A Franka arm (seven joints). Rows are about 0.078 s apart.
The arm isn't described. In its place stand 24 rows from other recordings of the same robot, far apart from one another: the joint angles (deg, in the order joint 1, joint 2, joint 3, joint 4, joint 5, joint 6, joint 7), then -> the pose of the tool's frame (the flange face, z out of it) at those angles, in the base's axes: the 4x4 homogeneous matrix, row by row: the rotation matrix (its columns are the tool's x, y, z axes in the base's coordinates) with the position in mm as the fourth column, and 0 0 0 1 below.
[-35.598, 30.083, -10.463, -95.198, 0.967, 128.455, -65.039] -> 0.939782 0.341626 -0.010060 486.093; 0.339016 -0.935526 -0.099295 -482.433; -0.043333 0.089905 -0.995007 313.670; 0 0 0 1
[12.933, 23.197, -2.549, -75.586, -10.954, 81.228, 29.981] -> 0.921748 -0.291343 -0.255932 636.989; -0.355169 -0.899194 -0.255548 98.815; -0.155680 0.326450 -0.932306 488.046; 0 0 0 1
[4.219, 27.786, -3.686, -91.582, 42.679, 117.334, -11.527] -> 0.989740 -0.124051 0.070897 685.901; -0.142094 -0.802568 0.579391 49.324; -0.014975 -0.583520 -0.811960 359.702; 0 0 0 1
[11.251, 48.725, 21.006, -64.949, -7.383, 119.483, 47.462] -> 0.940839 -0.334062 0.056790 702.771; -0.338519 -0.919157 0.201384 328.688; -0.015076 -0.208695 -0.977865 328.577; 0 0 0 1
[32.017, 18.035, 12.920, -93.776, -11.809, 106.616, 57.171] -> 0.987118 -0.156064 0.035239 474.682; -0.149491 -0.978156 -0.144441 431.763; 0.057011 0.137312 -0.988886 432.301; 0 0 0 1
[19.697, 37.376, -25.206, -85.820, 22.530, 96.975, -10.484] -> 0.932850 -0.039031 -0.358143 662.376; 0.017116 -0.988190 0.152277 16.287; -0.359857 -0.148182 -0.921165 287.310; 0 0 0 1
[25.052, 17.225, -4.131, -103.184, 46.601, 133.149, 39.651] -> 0.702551 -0.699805 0.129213 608.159; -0.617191 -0.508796 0.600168 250.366; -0.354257 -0.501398 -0.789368 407.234; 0 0 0 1
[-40.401, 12.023, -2.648, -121.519, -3.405, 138.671, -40.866] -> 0.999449 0.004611 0.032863 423.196; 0.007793 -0.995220 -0.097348 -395.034; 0.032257 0.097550 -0.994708 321.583; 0 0 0 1
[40.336, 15.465, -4.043, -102.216, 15.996, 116.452, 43.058] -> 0.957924 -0.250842 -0.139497 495.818; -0.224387 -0.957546 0.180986 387.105; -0.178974 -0.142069 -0.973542 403.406; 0 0 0 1
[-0.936, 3.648, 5.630, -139.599, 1.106, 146.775, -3.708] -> 0.989613 0.130477 0.060345 491.097; 0.129377 -0.991356 0.021805 40.245; 0.062669 -0.013771 -0.997939 283.573; 0 0 0 1
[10.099, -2.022, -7.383, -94.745, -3.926, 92.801, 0.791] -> 0.999312 0.036844 0.004211 546.799; 0.037038 -0.997279 -0.063734 17.699; 0.001851 0.063846 -0.997958 609.044; 0 0 0 1
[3.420, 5.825, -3.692, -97.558, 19.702, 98.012, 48.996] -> 0.589882 -0.803660 -0.078542 585.780; -0.745963 -0.579592 0.328042 30.228; -0.309157 -0.134917 -0.941392 520.855; 0 0 0 1
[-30.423, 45.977, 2.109, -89.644, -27.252, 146.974, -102.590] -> -0.069891 0.992369 0.101586 633.746; 0.944636 0.098567 -0.312966 -338.194; -0.320591 0.074088 -0.944316 188.223; 0 0 0 1
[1.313, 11.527, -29.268, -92.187, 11.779, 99.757, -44.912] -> 0.965281 0.260883 0.013169 560.791; 0.257880 -0.959775 0.111040 -250.140; 0.041607 -0.103789 -0.993729 517.041; 0 0 0 1
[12.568, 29.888, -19.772, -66.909, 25.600, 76.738, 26.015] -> 0.801988 -0.524259 -0.286300 667.794; -0.446592 -0.844540 0.295480 26.147; -0.396700 -0.109113 -0.911441 489.500; 0 0 0 1
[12.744, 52.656, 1.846, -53.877, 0.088, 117.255, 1.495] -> 0.961097 0.214105 0.174507 775.977; 0.204708 -0.976289 0.070392 191.411; 0.185440 -0.031931 -0.982137 340.352; 0 0 0 1
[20.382, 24.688, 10.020, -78.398, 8.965, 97.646, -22.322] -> 0.637221 0.747841 -0.186235 586.520; 0.770681 -0.618385 0.153791 337.336; -0.000153 -0.241527 -0.970394 469.972; 0 0 0 1
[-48.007, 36.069, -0.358, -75.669, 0.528, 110.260, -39.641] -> 0.987989 -0.153938 -0.013435 483.023; -0.153613 -0.987874 0.022544 -540.919; -0.016742 -0.020209 -0.999656 365.039; 0 0 0 1
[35.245, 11.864, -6.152, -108.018, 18.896, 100.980, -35.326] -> 0.510231 0.759085 -0.404295 483.564; 0.851748 -0.511109 0.115295 304.466; -0.119120 -0.403185 -0.907332 379.913; 0 0 0 1
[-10.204, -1.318, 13.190, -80.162, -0.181, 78.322, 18.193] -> 0.964768 -0.262940 -0.009271 522.446; -0.263020 -0.964750 -0.008836 28.752; -0.006621 0.010963 -0.999918 697.935; 0 0 0 1
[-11.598, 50.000, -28.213, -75.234, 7.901, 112.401, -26.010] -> 0.955331 -0.150238 -0.254502 611.962; -0.186290 -0.974648 -0.123924 -391.340; -0.229432 0.165800 -0.959099 243.790; 0 0 0 1
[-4.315, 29.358, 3.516, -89.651, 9.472, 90.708, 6.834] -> 0.862540 -0.205172 -0.462526 630.363; -0.123524 -0.971826 0.200739 4.073; -0.490680 -0.116012 -0.863582 320.269; 0 0 0 1
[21.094, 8.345, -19.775, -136.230, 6.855, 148.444, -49.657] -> 0.697388 0.712373 0.078577 512.700; 0.713634 -0.700345 0.015614 8.277; 0.066154 0.045186 -0.996786 272.222; 0 0 0 1
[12.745, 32.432, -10.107, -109.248, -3.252, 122.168, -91.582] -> -0.142455 0.938196 -0.315428 589.951; 0.982482 0.095345 -0.160123 26.230; -0.120152 -0.332713 -0.935343 180.225; 0 0 0 1
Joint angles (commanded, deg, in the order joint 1, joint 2, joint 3, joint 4, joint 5, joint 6, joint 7), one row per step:
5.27, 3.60, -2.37, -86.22, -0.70, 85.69, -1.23
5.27, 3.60, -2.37, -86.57, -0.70, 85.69, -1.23
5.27, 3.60, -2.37, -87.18, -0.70, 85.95, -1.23
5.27, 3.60, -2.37, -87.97, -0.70, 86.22, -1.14
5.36, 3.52, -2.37, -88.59, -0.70, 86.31, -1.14
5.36, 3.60, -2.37, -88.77, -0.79, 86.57, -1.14
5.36, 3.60, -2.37, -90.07, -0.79, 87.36, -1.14
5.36, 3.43, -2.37, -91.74, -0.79, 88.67, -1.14
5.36, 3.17, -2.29, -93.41, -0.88, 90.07, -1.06
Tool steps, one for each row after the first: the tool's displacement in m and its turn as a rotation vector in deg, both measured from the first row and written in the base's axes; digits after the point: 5 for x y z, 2 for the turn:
-0.00019, -0.00002, -0.00283, -0.02, 0.35, 0.00
-0.00004, -0.00002, -0.00741, -0.04, 0.70, 0.00
-0.00005, -0.00003, -0.01344, -0.07, 1.22, -0.09
-0.00076, 0.00080, -0.01754, -0.09, 1.67, 0.00
-0.00002, 0.00068, -0.01944, -0.18, 1.66, 0.01
0.00036, 0.00069, -0.02892, -0.21, 2.17, 0.02
0.00044, 0.00066, -0.03906, -0.21, 2.36, 0.04
0.00004, 0.00120, -0.04822, -0.29, 2.37, 0.06

